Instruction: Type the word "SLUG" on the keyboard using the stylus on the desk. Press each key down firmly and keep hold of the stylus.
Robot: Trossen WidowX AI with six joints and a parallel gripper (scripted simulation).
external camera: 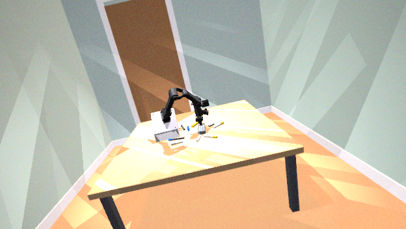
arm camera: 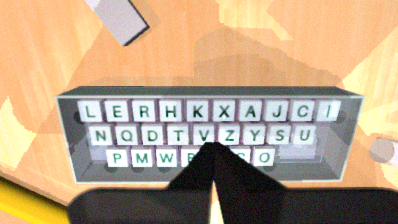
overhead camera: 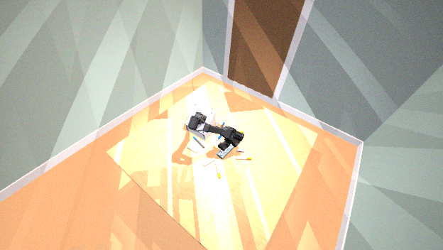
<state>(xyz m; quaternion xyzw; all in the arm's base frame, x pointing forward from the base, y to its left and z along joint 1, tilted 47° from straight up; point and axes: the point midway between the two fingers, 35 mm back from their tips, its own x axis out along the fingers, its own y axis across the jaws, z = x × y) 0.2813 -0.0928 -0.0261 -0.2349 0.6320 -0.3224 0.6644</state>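
The blue stylus is 12 cm behind my gripper tip, 7 cm to the left of it and 3 cm below it. From my gripper tip the other things lie so: L key 2 cm ahead, 8 cm to the left, 3 cm below; then yellow pen 3 cm behind, 18 cm to the left, 3 cm below; then flat grey block 9 cm ahead, 5 cm to the left, 4 cm below.
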